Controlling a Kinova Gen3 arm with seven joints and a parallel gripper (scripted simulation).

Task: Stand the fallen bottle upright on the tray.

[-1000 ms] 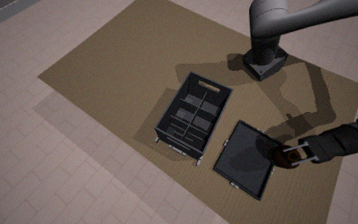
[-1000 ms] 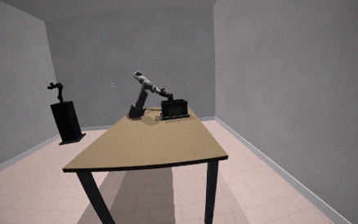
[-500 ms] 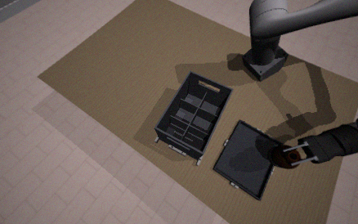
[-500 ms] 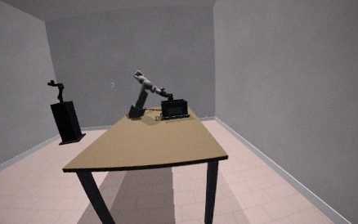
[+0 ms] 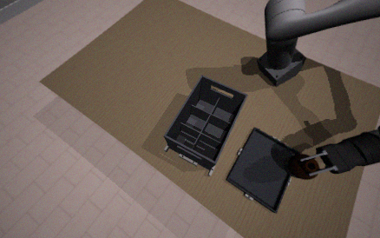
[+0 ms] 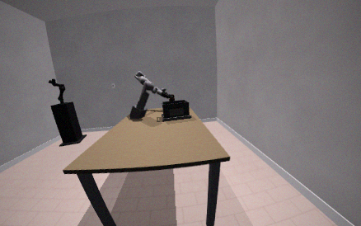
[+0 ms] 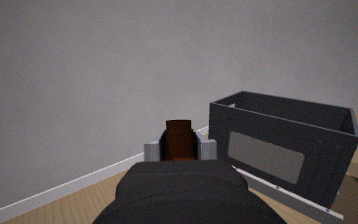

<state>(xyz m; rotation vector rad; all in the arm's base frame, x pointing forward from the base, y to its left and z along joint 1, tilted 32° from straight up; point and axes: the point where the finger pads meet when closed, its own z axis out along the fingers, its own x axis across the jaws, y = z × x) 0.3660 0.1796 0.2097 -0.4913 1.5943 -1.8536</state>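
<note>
Right now my hand is 1 cm past the brown bottle, 1 cm to the right of it and 5 cm above it. The rest, counted from my hand: dark flat tray 1 cm behind, 5 cm to the right, 19 cm below; then dark crate 7 cm behind, 31 cm to the right, 12 cm below.
</note>
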